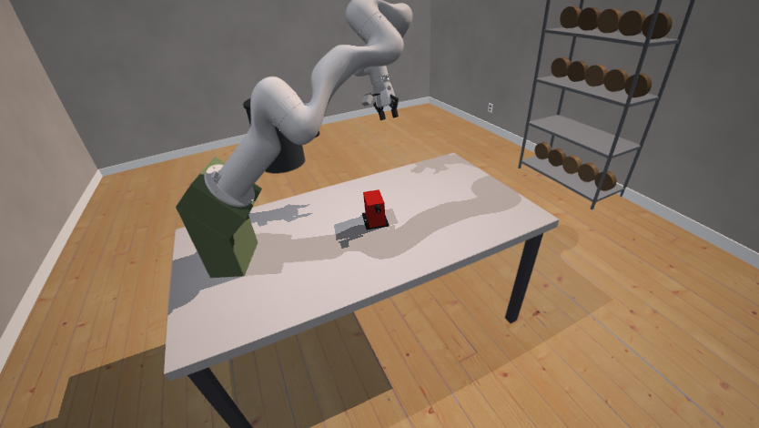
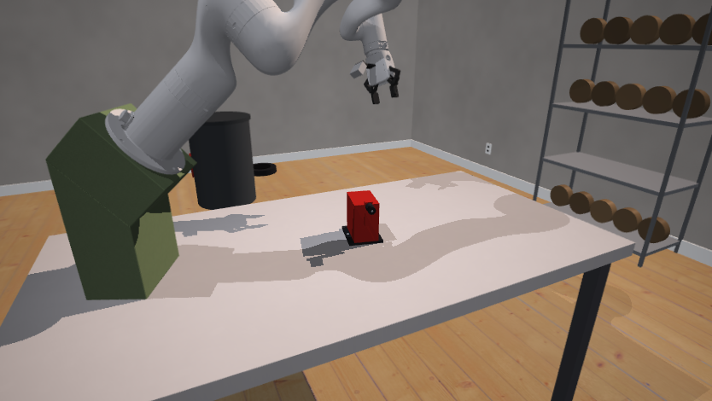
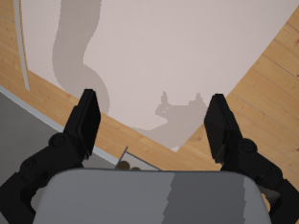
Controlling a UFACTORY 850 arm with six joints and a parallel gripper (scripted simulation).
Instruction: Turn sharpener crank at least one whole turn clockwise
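Now: the black crank knob 31 cm behind my hand, 27 cm to the right of it and 25 cm below it. From my hand the other things lie so: crank 31 cm behind, 26 cm to the right, 26 cm below.
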